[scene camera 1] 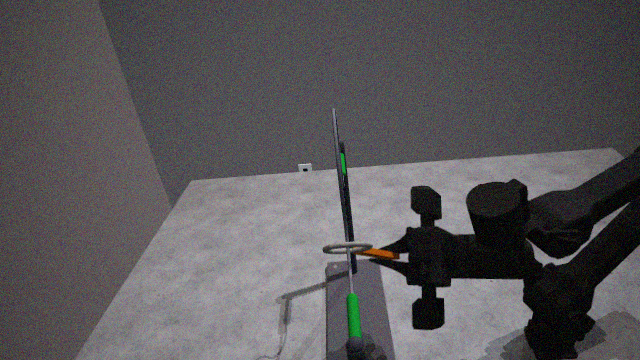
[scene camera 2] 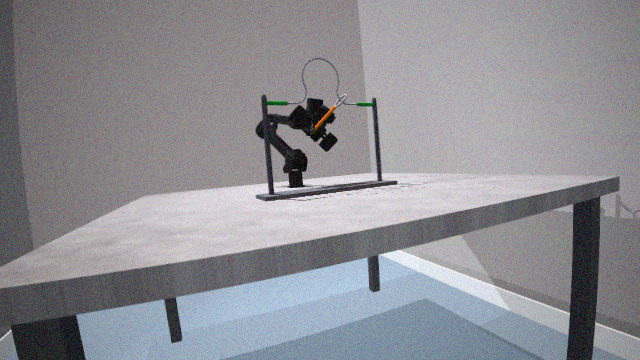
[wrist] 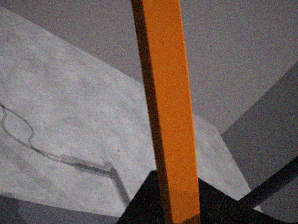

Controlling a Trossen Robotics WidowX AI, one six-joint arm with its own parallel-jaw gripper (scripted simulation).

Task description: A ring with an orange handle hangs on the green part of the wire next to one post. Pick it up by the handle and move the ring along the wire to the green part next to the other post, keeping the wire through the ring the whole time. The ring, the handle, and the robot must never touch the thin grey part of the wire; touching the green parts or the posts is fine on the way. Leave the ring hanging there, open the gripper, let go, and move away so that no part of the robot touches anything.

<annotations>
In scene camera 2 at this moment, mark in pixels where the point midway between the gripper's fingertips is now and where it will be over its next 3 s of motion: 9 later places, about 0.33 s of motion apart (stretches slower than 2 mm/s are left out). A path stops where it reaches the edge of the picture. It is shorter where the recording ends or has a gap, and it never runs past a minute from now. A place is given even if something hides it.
The gripper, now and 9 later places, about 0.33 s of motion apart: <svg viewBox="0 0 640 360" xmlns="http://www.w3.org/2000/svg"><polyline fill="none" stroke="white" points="314,131 325,139 334,143 342,144 348,144 351,144 353,144 356,144 358,144 359,146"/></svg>
</annotations>
